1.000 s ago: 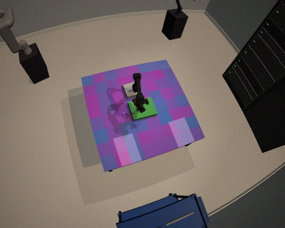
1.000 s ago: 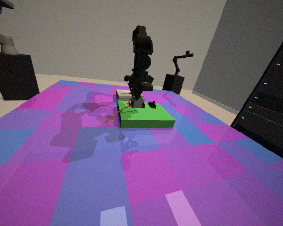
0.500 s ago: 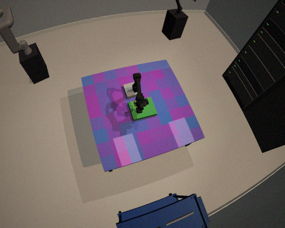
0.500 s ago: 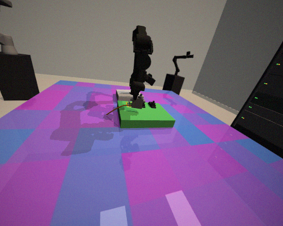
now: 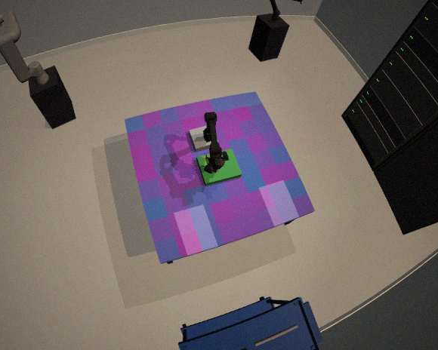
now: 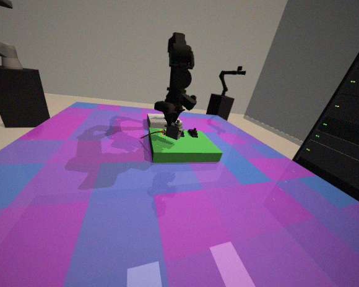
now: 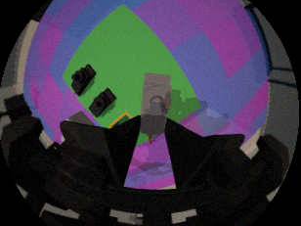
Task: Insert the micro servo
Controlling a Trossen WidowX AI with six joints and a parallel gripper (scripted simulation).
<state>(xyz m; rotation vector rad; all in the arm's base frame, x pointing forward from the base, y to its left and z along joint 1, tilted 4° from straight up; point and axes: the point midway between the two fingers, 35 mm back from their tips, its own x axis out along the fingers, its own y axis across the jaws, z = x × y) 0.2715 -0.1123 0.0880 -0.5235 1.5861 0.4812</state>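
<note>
Right now my gripper tip is 10 cm above the green deck, 7 cm to the right of it and 3 cm short of it.
</note>
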